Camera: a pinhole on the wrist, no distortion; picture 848 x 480 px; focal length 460.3 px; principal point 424.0 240.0 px. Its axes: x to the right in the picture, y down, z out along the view. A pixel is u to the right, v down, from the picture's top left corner.
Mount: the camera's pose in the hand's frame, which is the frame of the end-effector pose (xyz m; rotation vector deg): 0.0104 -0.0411 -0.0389 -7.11 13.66 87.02
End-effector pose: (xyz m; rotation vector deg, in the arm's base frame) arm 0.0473 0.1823 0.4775 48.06 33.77 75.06
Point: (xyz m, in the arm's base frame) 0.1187 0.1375 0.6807
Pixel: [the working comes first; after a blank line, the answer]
In the camera's frame: 0.1041 0.0478 0.2511

614.9 327.7
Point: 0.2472 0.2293 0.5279
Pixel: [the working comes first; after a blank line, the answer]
In the camera's frame: -0.0803 -0.0636 0.2082

246.4 99.4
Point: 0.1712 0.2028 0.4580
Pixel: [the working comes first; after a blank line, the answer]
In the camera's frame: -0.0723 -0.0252 0.1091

118.9 133.7
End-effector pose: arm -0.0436 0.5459 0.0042 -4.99 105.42 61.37
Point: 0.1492 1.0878 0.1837
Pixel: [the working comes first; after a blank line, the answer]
In the camera's frame: 0.2580 0.1034 0.5973

622.8 319.7
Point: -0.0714 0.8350 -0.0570
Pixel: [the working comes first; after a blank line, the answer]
In the camera's frame: 0.1392 -0.1325 0.2798

653.0 22.1
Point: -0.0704 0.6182 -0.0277
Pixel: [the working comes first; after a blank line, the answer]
In the camera's frame: 0.0603 -0.0457 0.0951

715.8 19.0
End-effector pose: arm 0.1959 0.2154 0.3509 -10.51 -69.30 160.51
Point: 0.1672 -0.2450 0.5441
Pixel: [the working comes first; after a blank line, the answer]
In the camera's frame: 0.0911 0.0993 0.5356

502.3 325.4
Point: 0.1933 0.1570 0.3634
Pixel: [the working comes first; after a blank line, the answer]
In the camera's frame: 0.0487 0.0258 0.1023

643.0 356.1
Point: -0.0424 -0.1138 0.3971
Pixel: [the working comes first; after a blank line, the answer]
In the camera's frame: 0.1604 -0.1446 0.3998

608.7 73.5
